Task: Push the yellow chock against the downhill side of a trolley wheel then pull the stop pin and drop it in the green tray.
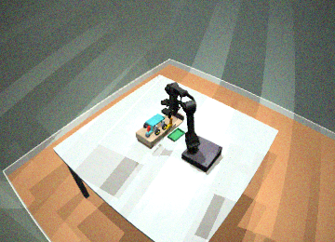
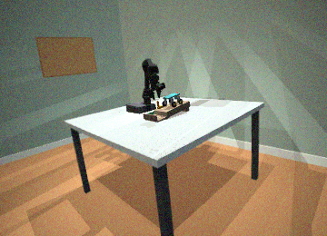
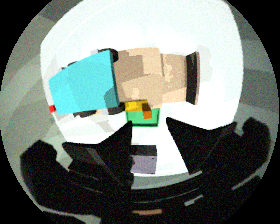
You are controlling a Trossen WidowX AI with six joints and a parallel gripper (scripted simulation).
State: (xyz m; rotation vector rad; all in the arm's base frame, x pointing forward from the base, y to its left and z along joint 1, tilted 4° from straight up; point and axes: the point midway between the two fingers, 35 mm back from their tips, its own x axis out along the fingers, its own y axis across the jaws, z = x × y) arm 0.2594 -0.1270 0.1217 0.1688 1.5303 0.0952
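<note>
Right now my gripper tip is 50 mm short of the red-headed stop pin, 210 mm to the right of it and 10 mm above it. Also, from my gripper tip: yellow chock: 30 mm to the left, 60 mm below; then trolley: 70 mm ahead, 110 mm to the left, 30 mm below.
</note>
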